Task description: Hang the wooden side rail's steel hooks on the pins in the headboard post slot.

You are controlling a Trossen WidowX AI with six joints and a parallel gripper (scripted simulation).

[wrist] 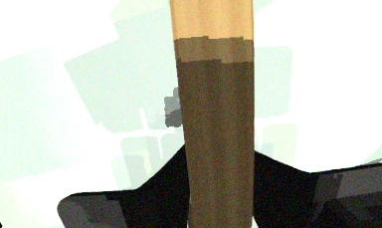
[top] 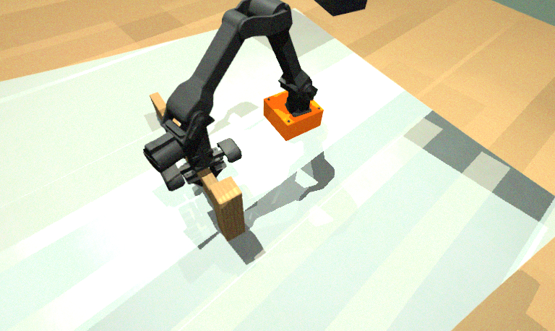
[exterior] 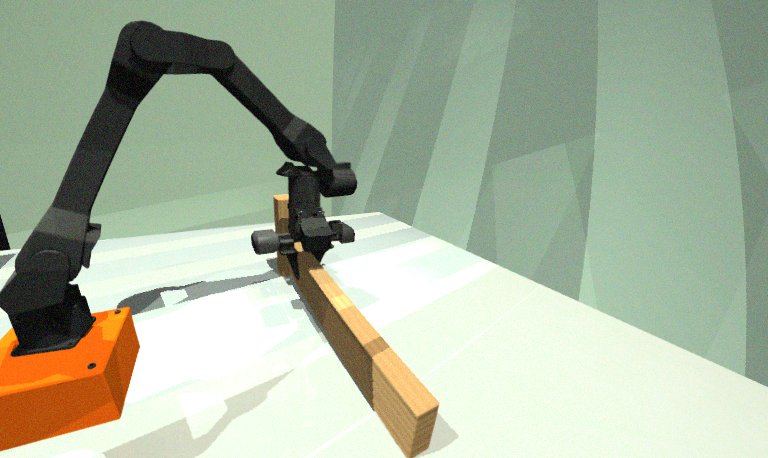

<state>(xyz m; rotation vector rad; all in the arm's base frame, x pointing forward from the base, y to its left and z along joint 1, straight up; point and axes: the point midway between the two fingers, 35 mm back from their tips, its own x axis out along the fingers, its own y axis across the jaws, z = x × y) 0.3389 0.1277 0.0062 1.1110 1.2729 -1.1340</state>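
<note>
Right now the headboard post is 1 cm behind my gripper tip, 13 cm to the left of it and 4 cm above it.
</note>
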